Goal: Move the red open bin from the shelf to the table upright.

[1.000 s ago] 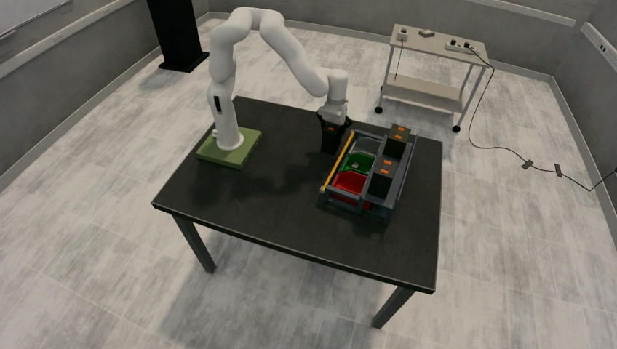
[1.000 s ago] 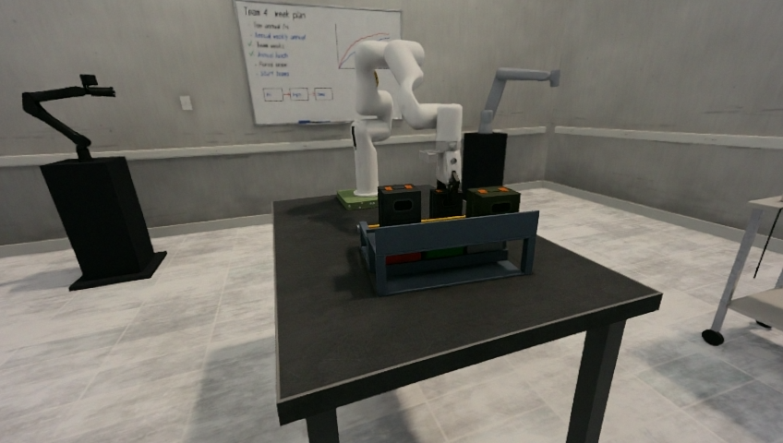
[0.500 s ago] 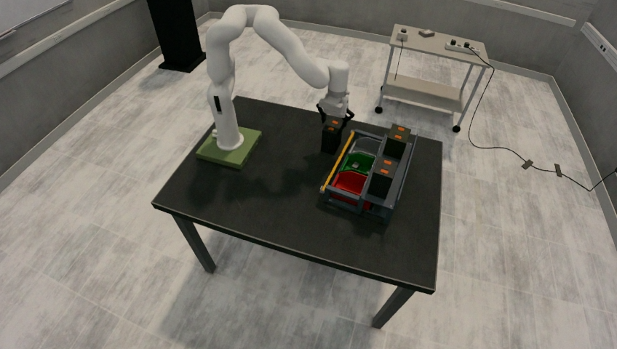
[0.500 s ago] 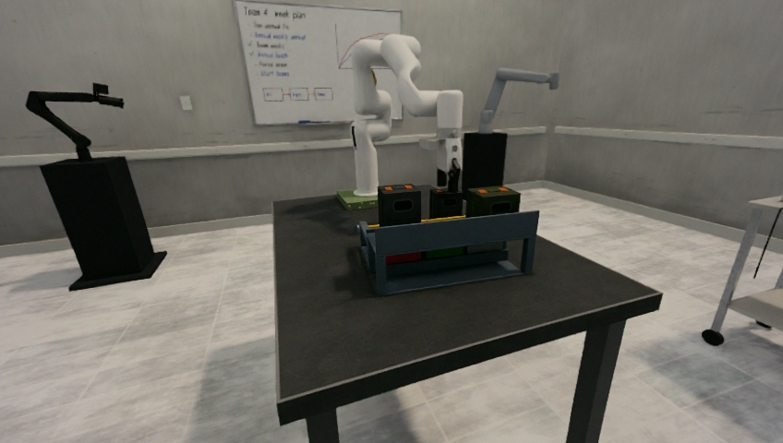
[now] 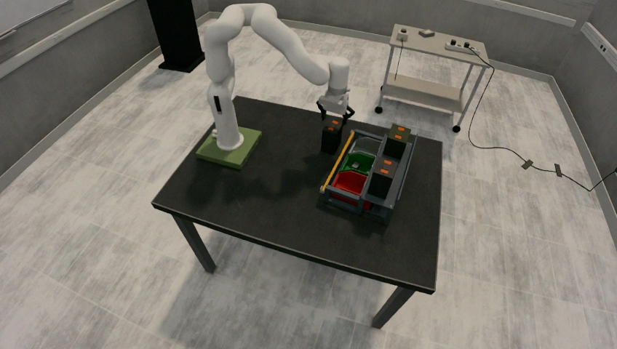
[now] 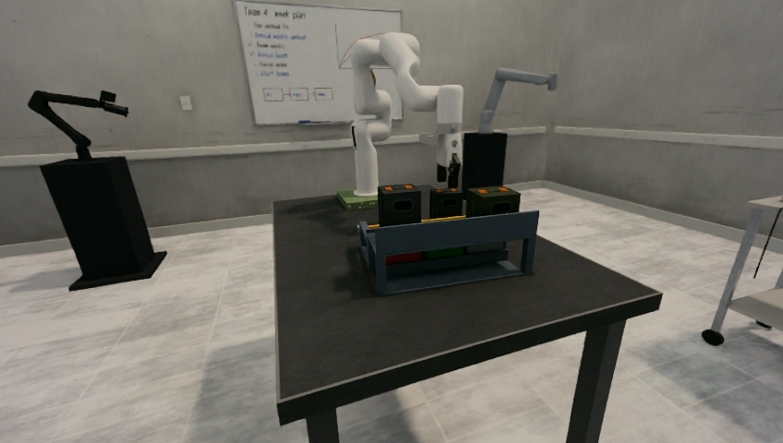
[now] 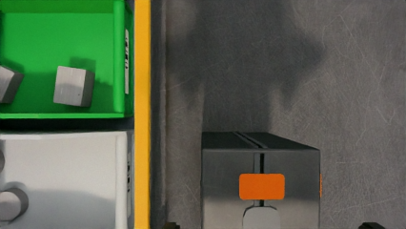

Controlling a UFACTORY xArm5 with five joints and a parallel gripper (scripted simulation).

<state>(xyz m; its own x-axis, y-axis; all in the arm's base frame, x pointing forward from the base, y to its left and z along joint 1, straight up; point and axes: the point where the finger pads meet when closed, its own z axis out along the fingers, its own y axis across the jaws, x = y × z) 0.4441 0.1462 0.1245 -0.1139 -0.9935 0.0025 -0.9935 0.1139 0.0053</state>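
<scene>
Now: hand 6 cm short of the yellow bar, 12 cm to the left of it and 10 cm above it. Round my hand: pale grey bin: 18 cm ahead, 2 cm to the right, 12 cm below; blue-grey shelf: 20 cm ahead, 14 cm to the right, 9 cm below; green bin: 17 cm ahead, 13 cm to the right, 12 cm below.
</scene>
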